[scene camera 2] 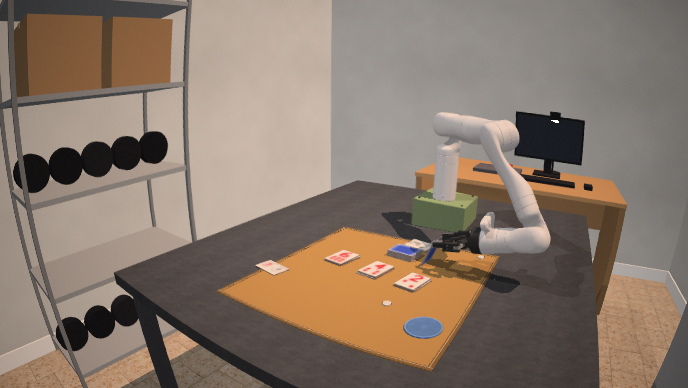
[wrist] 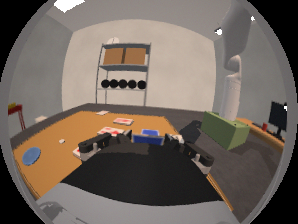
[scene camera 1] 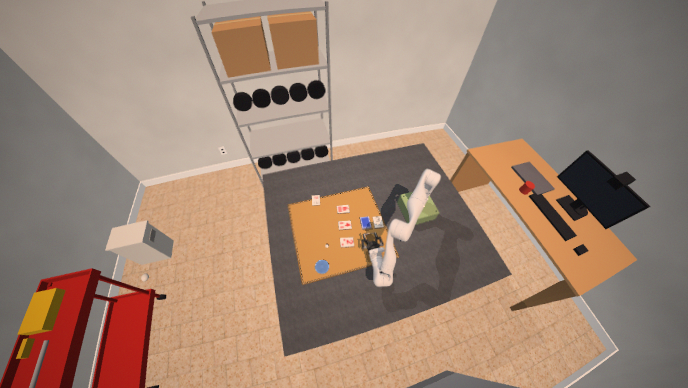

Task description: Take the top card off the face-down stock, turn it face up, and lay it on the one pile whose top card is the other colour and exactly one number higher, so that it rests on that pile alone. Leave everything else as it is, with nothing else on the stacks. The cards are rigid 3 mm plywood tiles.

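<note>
I see an orange mat [wrist: 56, 160]. My gripper [scene camera 2: 437, 240] is visible to me as well, and I see the gripper in the wrist view too [wrist: 148, 136].
</note>
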